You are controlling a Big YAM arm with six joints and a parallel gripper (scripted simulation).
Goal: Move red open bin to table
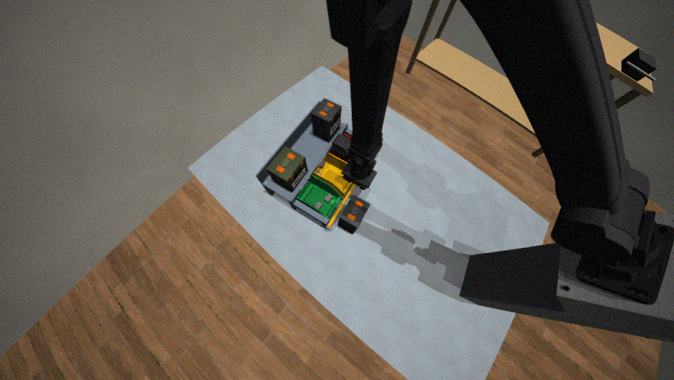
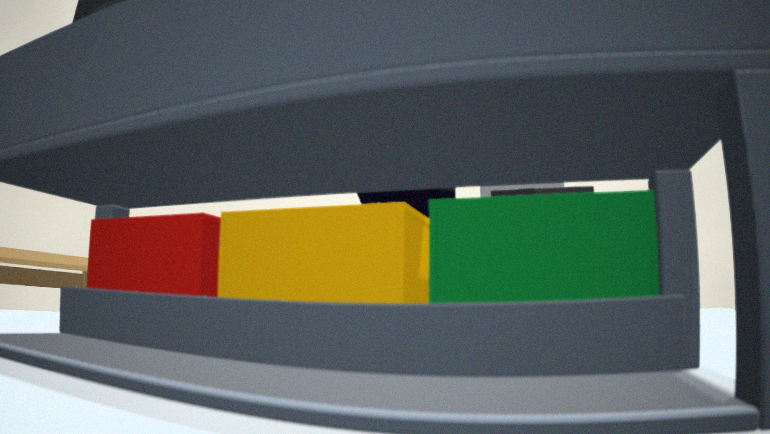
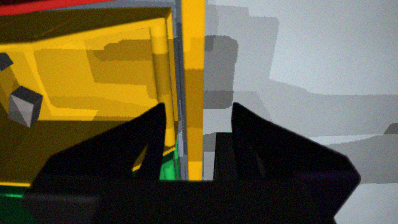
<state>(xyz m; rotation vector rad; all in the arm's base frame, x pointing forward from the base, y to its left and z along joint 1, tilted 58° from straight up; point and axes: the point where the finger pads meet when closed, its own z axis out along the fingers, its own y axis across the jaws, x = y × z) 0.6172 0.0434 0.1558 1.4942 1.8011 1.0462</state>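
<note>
My gripper is now 10 mm above the thin yellow rod. From my hand the other things lie so: green bin: 140 mm to the left, 60 mm ahead, 20 mm below; then yellow bin: 100 mm ahead, 40 mm to the left, 20 mm below; then red open bin: 140 mm ahead, 70 mm to the right, 20 mm below.
</note>
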